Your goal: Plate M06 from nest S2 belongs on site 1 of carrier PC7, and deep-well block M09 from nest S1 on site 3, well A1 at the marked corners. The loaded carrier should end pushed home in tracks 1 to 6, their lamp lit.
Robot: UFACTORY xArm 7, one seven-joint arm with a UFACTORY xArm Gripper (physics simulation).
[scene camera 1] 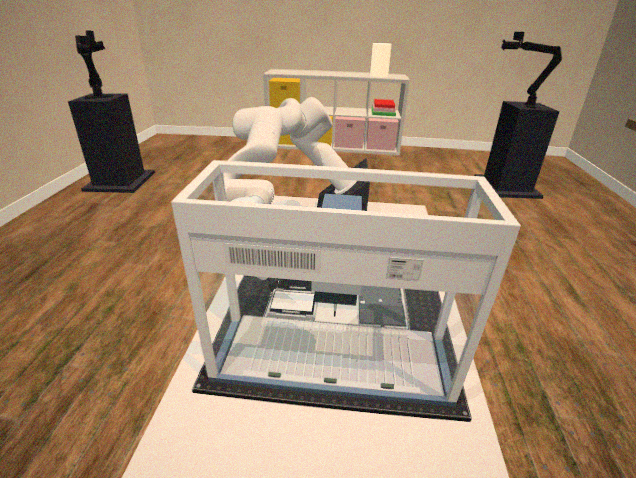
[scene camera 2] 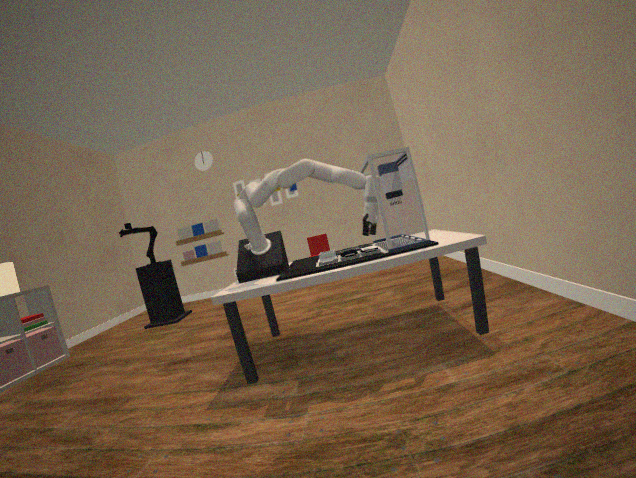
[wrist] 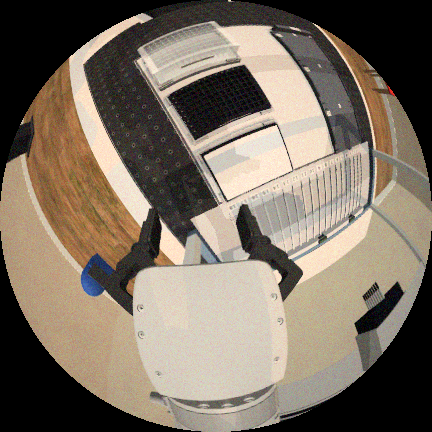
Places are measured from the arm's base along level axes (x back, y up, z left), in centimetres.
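Pixels of known places: gripper, fingertip midpoint: (scene camera 1: pixel 262 280) (scene camera 2: pixel 369 235) (wrist: pixel 198 214); arm's base, origin of the base link: (scene camera 1: pixel 347 184) (scene camera 2: pixel 261 246).
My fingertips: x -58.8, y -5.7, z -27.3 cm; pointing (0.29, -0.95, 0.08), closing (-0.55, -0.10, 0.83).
Ahead of a thing's pixels: the offset from my fingertips to its top centre. "pt": to the spot under its first point. Level surfaces: height alone.
My gripper (wrist: pixel 198 214) (scene camera 2: pixel 369 229) is open and empty, fingers pointing down, high above the bench near the deck's high-numbered end; scene camera 1 does not show its fingers. In the wrist view, a row of nests holds a clear, ribbed piece of labware {dy -4.5, dx +22.2, dz +11.1 cm} (wrist: pixel 187 50), a black gridded one {dy -7.3, dx +10.9, dz +10.0 cm} (wrist: pixel 220 100) and a white flat-topped one {dy -7.3, dx +0.0, dz +8.8 cm} (wrist: pixel 250 160) nearest the deck. Their labels and nest numbers are unreadable. The dark grey carrier {dy -6.9, dx +8.7, dz +35.9 cm} (wrist: pixel 325 82) (scene camera 1: pixel 383 308) lies beyond the tracks, with small white marks and no labware visible on it. The track deck (wrist: pixel 310 197) (scene camera 1: pixel 303 339) has dark green lamps {pt dy -7.8, dx -27.1, dz +19.6 cm} (wrist: pixel 322 239) (scene camera 1: pixel 330 380).
A tall white frame (scene camera 1: pixel 329 218) with clear panels stands around the deck. The black perforated board {dy -9.9 cm} (wrist: pixel 125 107) runs alongside the nests. The arm's dark base block (scene camera 2: pixel 262 262) stands at the other end of the table {dy -11.2 cm} (scene camera 2: pixel 457 237). A red panel (scene camera 2: pixel 318 244) shows behind the table.
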